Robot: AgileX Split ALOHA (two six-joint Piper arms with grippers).
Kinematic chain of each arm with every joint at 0, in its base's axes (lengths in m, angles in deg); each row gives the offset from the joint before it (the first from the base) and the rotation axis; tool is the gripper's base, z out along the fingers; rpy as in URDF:
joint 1: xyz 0 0 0.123 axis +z
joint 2: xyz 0 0 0 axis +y
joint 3: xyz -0.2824 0 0.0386 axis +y
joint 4: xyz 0.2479 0 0.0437 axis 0.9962 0 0.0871
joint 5: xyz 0 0 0 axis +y
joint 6: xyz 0.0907 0 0.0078 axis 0.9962 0 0.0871
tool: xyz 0 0 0 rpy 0 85 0
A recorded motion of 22 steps. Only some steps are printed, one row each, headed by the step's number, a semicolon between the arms.
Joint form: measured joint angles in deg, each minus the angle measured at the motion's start. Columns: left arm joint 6, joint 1, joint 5, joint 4, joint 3, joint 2; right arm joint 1, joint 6, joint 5, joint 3, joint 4, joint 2.
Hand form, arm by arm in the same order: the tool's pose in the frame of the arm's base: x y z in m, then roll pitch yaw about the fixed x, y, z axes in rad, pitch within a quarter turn. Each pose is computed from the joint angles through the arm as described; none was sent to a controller.
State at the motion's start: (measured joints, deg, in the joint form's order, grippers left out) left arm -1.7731 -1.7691 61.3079 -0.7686 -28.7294 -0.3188; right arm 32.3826 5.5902 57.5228 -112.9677 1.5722 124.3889
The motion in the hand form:
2: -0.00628 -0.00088 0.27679 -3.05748 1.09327 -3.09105; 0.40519 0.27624 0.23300 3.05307 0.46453 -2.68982
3: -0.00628 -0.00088 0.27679 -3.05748 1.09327 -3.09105; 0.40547 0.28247 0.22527 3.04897 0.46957 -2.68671
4: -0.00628 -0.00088 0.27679 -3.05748 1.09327 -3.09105; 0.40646 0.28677 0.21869 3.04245 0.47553 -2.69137
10: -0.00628 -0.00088 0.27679 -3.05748 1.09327 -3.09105; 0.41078 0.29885 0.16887 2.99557 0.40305 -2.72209
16: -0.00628 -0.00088 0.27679 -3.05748 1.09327 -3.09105; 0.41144 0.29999 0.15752 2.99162 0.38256 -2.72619
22: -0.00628 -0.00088 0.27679 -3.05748 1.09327 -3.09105; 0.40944 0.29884 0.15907 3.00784 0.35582 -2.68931
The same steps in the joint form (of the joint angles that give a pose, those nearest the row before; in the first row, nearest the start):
2: 0.00 0.00 0.00 0.00 0.00 0.00; 1.64 0.70 -2.74 0.00 0.13 1.78
3: 0.00 0.00 0.00 0.00 0.00 0.00; 2.22 0.98 -4.07 0.00 0.18 2.79
4: 0.00 0.00 0.00 0.00 0.00 0.00; 2.56 1.41 -5.34 0.00 0.27 3.66
10: 0.00 0.00 0.00 0.00 0.00 0.00; 2.97 1.62 -7.57 0.00 3.41 9.53
16: 0.00 0.00 0.00 0.00 0.00 0.00; 2.97 1.62 -7.76 0.00 3.88 10.83
22: 0.00 0.00 0.00 0.00 0.00 0.00; 2.97 -0.07 -5.40 -0.51 3.88 10.78

